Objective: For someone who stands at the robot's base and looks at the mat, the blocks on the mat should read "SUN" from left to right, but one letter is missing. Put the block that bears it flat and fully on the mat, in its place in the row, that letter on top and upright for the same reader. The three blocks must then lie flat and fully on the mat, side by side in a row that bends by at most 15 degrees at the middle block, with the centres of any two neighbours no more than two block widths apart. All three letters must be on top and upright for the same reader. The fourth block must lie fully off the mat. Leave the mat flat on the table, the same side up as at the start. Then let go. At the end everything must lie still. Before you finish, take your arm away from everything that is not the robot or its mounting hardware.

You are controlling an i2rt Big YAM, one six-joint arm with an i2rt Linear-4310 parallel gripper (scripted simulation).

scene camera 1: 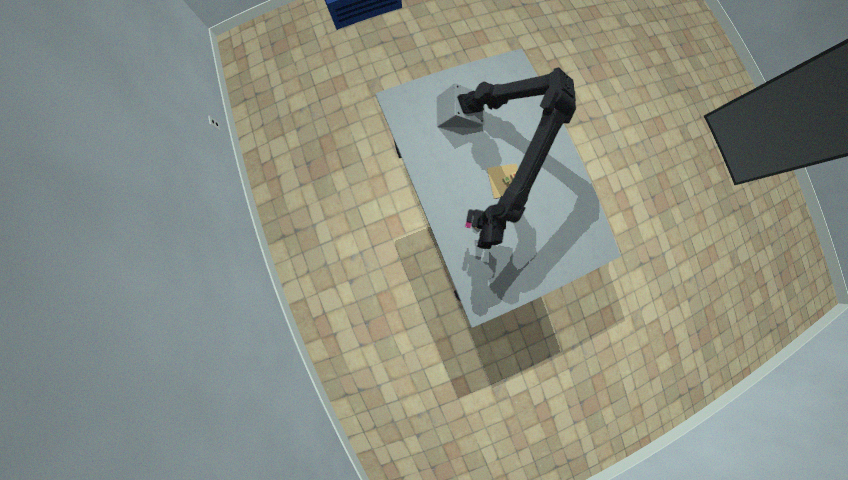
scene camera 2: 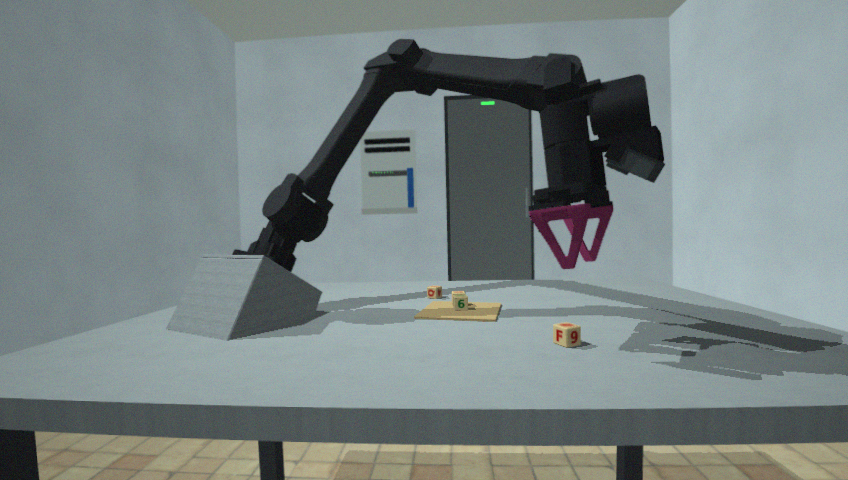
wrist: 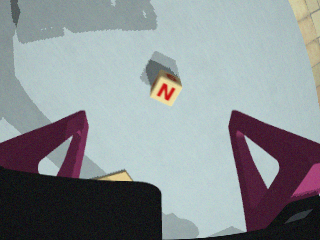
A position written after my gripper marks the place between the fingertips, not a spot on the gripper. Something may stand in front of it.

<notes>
I see my gripper [scene camera 2: 580, 264] and a mat [scene camera 2: 438, 310].
My gripper shows as well in the wrist view [wrist: 158, 118].
</notes>
